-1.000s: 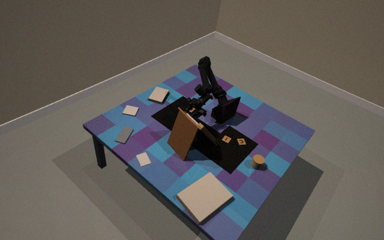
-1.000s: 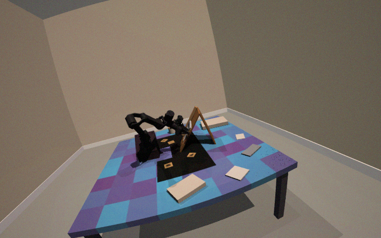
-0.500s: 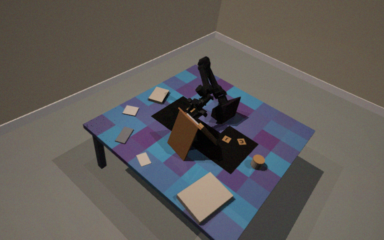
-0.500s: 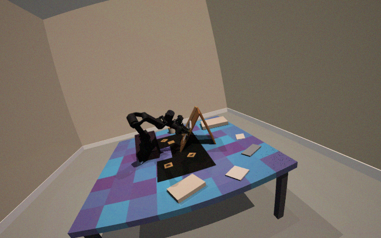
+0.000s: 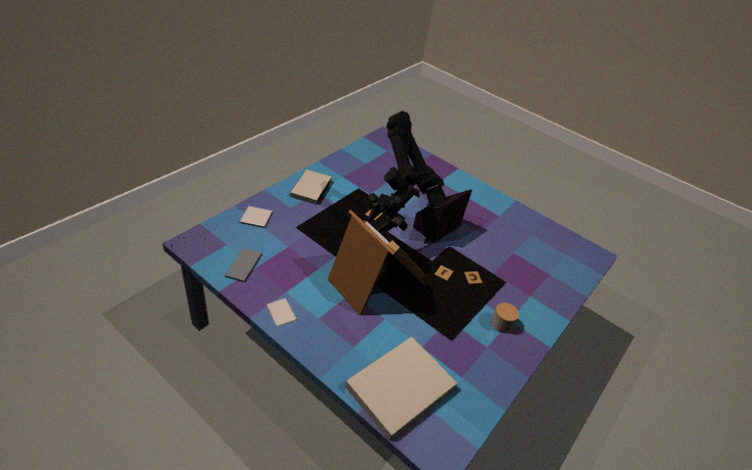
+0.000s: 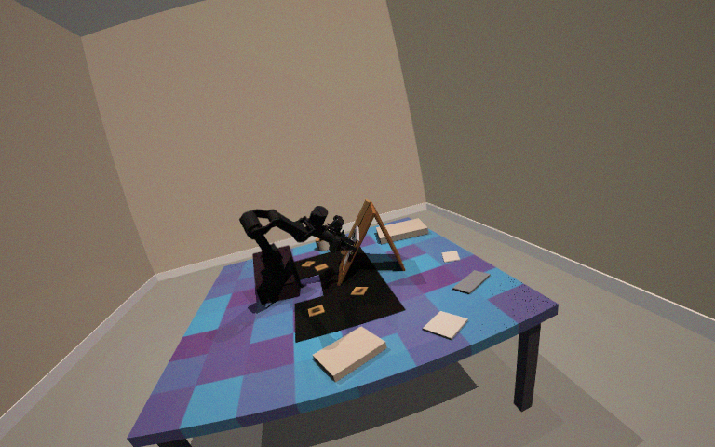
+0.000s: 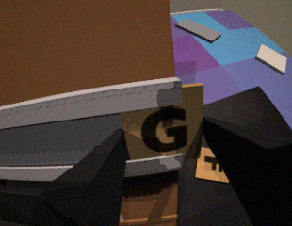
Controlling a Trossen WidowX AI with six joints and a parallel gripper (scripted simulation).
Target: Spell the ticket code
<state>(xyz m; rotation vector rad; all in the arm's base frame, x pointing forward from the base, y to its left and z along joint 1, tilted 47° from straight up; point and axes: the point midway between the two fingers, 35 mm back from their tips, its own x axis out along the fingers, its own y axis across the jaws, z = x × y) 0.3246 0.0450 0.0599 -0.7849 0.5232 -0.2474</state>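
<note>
The ticket is 10 cm to the left of my gripper tip, 8 cm below it and 5 cm behind it. Also, from my gripper tip: tan letter tile (right at my gripper tip); black mat (16 cm below, 16 cm behind, 5 cm to the left); grey card (40 cm ahead, 22 cm to the right, 16 cm below).
</note>
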